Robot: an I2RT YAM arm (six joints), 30 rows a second.
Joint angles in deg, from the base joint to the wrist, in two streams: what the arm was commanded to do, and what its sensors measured. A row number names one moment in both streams.
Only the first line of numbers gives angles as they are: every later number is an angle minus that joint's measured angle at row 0.
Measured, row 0:
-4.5, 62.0, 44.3, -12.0, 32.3, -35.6
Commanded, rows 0 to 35:
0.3, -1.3, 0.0, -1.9, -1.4, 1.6
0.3, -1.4, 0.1, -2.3, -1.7, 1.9
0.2, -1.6, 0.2, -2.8, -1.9, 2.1
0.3, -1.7, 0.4, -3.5, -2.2, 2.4
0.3, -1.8, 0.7, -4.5, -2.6, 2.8
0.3, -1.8, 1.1, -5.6, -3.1, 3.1
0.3, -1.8, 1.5, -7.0, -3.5, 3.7
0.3, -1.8, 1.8, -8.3, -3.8, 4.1
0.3, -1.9, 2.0, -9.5, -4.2, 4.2
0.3, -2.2, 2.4, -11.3, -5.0, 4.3
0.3, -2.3, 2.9, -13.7, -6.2, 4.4
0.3, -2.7, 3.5, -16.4, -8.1, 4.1
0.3, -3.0, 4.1, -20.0, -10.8, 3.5
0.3, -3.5, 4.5, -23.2, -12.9, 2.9
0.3, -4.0, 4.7, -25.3, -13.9, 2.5
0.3, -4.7, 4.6, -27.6, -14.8, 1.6
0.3, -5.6, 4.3, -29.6, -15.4, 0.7
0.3, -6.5, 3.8, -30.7, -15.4, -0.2
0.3, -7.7, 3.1, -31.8, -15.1, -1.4
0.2, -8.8, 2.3, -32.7, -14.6, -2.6
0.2, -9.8, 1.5, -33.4, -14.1, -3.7
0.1, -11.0, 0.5, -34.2, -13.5, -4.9
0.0, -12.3, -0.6, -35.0, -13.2, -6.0
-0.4, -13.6, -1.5, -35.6, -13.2, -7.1
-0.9, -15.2, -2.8, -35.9, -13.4, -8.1
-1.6, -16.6, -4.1, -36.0, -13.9, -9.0
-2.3, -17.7, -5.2, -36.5, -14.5, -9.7
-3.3, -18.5, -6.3, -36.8, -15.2, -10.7
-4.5, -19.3, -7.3, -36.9, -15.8, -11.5
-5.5, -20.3, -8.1, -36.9, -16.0, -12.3
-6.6, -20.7, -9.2, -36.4, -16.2, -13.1
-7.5, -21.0, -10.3, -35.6, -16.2, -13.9
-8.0, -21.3, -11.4, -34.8, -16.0, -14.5
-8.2, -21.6, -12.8, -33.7, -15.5, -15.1
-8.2, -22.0, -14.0, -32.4, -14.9, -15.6
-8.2, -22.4, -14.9, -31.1, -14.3, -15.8
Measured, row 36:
-7.9, -21.3, -12.8, -33.0, -14.5, -12.7
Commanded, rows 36 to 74:
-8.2, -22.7, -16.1, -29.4, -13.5, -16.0
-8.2, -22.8, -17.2, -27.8, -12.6, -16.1
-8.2, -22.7, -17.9, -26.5, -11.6, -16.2
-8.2, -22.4, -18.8, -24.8, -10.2, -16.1
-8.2, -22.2, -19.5, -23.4, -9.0, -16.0
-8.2, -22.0, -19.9, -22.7, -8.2, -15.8
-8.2, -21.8, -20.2, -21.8, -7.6, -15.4
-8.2, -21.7, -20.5, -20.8, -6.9, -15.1
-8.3, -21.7, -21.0, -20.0, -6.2, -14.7
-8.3, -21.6, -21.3, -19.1, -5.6, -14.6
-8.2, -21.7, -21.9, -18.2, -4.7, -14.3
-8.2, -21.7, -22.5, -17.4, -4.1, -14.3
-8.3, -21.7, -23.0, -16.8, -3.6, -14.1
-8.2, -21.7, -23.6, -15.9, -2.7, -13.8
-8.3, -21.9, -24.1, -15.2, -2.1, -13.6
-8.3, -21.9, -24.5, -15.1, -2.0, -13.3
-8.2, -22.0, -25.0, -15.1, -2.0, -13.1
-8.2, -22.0, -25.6, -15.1, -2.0, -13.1
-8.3, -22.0, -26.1, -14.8, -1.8, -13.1
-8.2, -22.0, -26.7, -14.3, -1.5, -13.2
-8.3, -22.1, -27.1, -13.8, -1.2, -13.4
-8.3, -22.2, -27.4, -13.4, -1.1, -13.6
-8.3, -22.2, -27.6, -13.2, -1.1, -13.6
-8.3, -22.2, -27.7, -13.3, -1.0, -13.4
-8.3, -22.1, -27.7, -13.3, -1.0, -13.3
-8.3, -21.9, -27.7, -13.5, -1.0, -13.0
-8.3, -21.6, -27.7, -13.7, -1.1, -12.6
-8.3, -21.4, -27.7, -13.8, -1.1, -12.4
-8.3, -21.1, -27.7, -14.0, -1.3, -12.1
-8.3, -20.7, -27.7, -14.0, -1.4, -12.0
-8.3, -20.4, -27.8, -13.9, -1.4, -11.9
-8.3, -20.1, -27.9, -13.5, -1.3, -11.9
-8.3, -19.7, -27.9, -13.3, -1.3, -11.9
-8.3, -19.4, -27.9, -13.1, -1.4, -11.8
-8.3, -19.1, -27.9, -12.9, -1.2, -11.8
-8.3, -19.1, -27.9, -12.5, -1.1, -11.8
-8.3, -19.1, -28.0, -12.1, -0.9, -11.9
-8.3, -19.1, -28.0, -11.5, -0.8, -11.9
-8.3, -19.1, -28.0, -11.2, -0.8, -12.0
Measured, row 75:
-8.0, -19.1, -27.5, -13.3, -1.5, -12.7
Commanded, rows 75 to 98:
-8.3, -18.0, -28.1, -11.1, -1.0, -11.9
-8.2, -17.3, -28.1, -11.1, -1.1, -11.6
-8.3, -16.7, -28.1, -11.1, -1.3, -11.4
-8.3, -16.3, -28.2, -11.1, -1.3, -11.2
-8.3, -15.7, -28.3, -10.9, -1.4, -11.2
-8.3, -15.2, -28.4, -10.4, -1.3, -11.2
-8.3, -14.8, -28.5, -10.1, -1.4, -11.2
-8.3, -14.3, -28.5, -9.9, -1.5, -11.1
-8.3, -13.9, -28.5, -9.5, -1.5, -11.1
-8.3, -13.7, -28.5, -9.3, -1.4, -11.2
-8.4, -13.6, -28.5, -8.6, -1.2, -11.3
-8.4, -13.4, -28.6, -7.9, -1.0, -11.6
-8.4, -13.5, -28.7, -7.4, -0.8, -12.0
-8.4, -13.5, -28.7, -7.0, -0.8, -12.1
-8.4, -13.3, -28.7, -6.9, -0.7, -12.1
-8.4, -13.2, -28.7, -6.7, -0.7, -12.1
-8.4, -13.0, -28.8, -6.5, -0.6, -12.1
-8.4, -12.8, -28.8, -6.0, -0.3, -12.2
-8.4, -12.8, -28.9, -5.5, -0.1, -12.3
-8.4, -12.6, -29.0, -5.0, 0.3, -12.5
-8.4, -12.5, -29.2, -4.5, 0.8, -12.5
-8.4, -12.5, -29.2, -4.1, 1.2, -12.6
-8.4, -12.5, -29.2, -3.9, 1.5, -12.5
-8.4, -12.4, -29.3, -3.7, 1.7, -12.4
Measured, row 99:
-8.2, -12.5, -28.6, -5.8, 0.3, -12.2
